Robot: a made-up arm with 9 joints. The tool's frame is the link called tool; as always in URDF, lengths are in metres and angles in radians. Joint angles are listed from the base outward.
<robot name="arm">
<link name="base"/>
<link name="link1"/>
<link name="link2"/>
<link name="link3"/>
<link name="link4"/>
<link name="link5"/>
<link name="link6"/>
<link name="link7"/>
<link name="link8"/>
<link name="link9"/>
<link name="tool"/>
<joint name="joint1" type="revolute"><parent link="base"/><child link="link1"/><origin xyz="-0.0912 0.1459 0.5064" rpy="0.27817 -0.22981 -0.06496"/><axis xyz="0 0 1"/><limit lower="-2.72" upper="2.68"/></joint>
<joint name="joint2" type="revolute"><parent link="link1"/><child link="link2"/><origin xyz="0.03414 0.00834 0.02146" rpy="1.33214 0 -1.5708"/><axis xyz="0 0 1"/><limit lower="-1.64" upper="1.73"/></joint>
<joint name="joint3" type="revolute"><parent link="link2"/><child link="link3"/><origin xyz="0.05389 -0.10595 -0.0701" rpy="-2.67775 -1.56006 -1.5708"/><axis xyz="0 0 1"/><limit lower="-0.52" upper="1.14"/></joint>
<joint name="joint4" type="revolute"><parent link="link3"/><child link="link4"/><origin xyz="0.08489 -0.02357 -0.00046" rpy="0.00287 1.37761 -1.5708"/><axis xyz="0 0 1"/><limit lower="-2.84" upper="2.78"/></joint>
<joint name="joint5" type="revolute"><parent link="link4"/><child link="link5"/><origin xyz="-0.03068 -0.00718 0.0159" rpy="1.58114 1.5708 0"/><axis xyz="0 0 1"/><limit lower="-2.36" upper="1.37"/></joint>
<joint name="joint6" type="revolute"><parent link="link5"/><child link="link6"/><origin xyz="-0.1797 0.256 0.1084" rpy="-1.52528 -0.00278 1.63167"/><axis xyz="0 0 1"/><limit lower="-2.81" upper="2.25"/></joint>
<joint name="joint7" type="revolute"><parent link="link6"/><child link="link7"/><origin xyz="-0.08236 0.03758 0.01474" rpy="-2.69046 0.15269 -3.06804"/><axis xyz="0 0 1"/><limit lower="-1.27" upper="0.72"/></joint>
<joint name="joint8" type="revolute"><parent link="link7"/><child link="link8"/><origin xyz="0.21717 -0.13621 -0.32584" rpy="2.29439 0.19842 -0.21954"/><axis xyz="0 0 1"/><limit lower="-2.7" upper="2.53"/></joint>
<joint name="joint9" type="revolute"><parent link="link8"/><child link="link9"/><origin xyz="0.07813 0.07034 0.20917" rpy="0.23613 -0.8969 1.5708"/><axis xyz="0 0 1"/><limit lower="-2.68" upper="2.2"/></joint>
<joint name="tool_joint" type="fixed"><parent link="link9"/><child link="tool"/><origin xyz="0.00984 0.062 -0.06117" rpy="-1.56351 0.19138 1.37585"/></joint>
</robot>
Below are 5 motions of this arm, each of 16 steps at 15 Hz.
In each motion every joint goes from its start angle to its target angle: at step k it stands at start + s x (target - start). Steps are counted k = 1, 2, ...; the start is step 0. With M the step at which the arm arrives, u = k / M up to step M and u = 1 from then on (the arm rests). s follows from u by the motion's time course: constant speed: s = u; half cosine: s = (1 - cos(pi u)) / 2; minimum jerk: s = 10 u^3 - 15 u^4 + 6 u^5.
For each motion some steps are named. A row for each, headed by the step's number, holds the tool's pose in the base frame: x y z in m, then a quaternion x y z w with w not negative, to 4 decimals.
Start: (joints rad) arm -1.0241 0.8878 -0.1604 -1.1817 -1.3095 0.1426 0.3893 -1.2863 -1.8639
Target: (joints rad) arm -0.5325 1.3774 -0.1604 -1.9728 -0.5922 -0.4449 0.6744 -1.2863 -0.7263
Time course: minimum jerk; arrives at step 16
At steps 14, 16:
14: 0.2123 -0.1566 1.1228 -0.0131 -0.8958 0.1188 0.4281
16: 0.2183 -0.1452 1.1241 -0.0234 -0.8962 0.1269 0.4245

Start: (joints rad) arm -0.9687 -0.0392 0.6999 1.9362 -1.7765 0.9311 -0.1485 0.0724 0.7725
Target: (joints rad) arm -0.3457 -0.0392 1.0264 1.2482 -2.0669 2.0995 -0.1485 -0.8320 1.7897
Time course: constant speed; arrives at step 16
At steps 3, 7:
3: 0.2752 0.7229 0.8178 0.4066 -0.0072 -0.8760 0.2593
7: 0.3564 0.6546 0.9085 0.2623 0.0216 -0.9243 0.2763

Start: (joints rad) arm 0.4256 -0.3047 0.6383 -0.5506 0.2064 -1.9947 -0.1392 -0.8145 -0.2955
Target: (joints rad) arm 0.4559 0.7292 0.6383 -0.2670 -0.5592 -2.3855 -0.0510 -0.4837 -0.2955
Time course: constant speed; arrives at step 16
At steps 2, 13, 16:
2: -0.4067 -0.5520 0.5270 -0.0529 0.6466 0.2905 0.7034
13: -0.4816 -0.0409 1.0937 -0.4327 0.6109 -0.1766 0.6391
16: -0.5290 0.1948 1.0740 -0.4949 0.5552 -0.3204 0.5867

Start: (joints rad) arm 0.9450 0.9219 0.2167 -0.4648 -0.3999 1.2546 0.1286 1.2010 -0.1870
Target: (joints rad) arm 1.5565 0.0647 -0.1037 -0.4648 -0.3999 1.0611 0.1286 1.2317 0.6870
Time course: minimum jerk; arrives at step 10
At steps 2, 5, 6, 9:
2: 0.2283 0.3209 1.2079 -0.5512 0.6698 -0.4871 0.1020
5: 0.3717 0.4316 1.0655 -0.7687 0.5875 -0.2157 0.1319
6: 0.3987 0.5082 0.9846 -0.8298 0.5371 -0.0944 0.1185
9: 0.3836 0.6525 0.8265 -0.8880 0.4425 0.1099 0.0604

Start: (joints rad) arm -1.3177 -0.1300 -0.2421 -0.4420 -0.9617 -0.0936 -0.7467 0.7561 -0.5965
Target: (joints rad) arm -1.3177 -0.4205 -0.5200 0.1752 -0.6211 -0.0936 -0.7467 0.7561 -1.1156
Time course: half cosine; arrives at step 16
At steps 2, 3, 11, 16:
2: -0.0906 -0.5471 0.6245 -0.2217 -0.6011 -0.1355 0.7558
3: -0.1060 -0.5466 0.6327 -0.2238 -0.6058 -0.1426 0.7501
11: -0.3650 -0.5162 0.6434 -0.2122 -0.6878 -0.2582 0.6444
16: -0.4424 -0.4998 0.6006 -0.1915 -0.7174 -0.2922 0.6027

